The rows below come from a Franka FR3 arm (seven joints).
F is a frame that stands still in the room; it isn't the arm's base.
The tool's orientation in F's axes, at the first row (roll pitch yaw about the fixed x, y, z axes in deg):
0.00 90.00 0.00
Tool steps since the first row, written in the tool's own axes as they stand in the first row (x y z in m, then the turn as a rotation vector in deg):
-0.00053 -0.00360 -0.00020 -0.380 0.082 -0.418
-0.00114 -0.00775 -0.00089 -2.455 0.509 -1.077
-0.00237 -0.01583 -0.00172 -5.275 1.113 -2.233
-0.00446 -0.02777 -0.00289 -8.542 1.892 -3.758
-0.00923 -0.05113 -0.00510 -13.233 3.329 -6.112
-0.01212 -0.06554 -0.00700 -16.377 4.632 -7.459
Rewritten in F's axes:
-0.00020 -0.00360 0.00053 -0.418 0.082 0.380
-0.00089 -0.00775 0.00114 -1.077 0.509 2.455
-0.00172 -0.01583 0.00237 -2.233 1.113 5.275
-0.00289 -0.02777 0.00446 -3.758 1.892 8.542
-0.00510 -0.05113 0.00923 -6.112 3.329 13.233
-0.00700 -0.06554 0.01212 -7.459 4.632 16.377

